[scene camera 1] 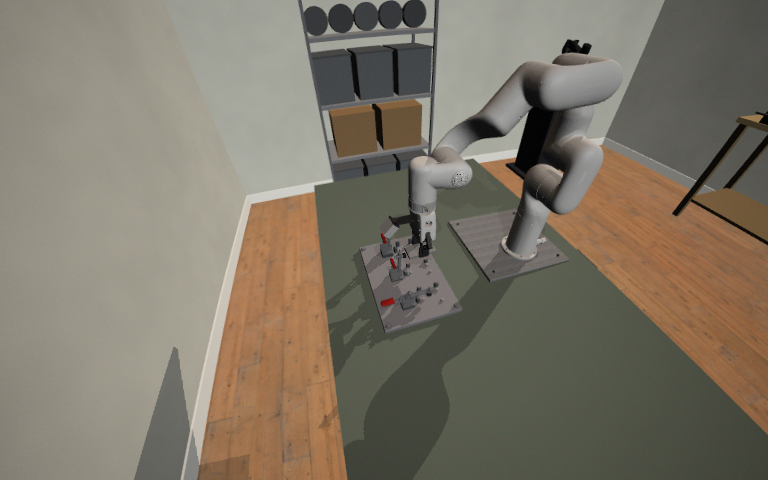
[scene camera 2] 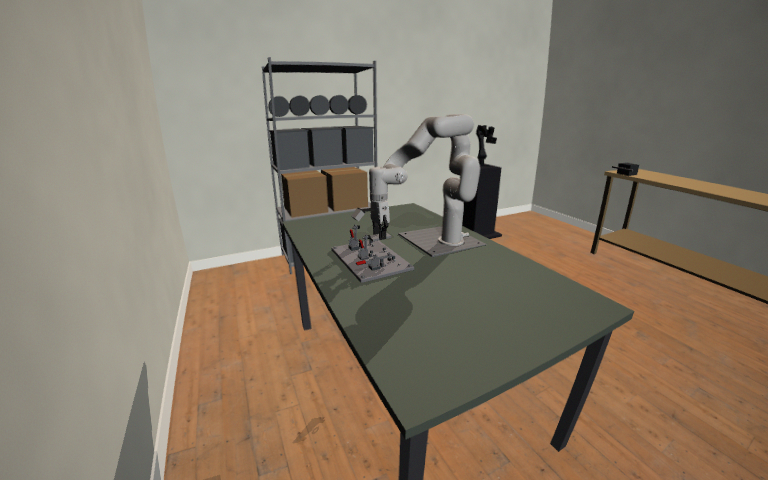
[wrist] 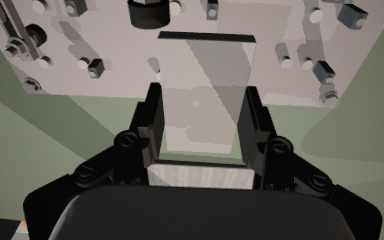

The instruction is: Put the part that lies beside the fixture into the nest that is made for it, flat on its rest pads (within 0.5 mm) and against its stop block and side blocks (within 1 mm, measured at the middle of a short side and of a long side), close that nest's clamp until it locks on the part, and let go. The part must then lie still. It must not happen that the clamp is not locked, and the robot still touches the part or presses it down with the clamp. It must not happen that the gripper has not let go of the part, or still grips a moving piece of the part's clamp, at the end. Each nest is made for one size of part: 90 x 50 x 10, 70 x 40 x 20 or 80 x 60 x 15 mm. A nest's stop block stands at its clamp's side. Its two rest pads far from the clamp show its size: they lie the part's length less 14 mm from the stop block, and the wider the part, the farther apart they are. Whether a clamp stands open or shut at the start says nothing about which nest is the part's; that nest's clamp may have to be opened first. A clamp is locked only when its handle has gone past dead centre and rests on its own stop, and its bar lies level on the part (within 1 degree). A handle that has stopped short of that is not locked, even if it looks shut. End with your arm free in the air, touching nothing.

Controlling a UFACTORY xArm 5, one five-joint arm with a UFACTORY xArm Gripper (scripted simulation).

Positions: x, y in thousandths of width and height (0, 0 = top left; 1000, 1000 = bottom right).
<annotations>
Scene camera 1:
gripper: 548, 522
grey fixture plate: 492, 559
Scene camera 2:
gripper: 494, 495
grey fixture plate: 455, 539
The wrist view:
gripper: 527, 423
grey rectangular part: 533, 319
grey fixture plate: 340, 231
</annotations>
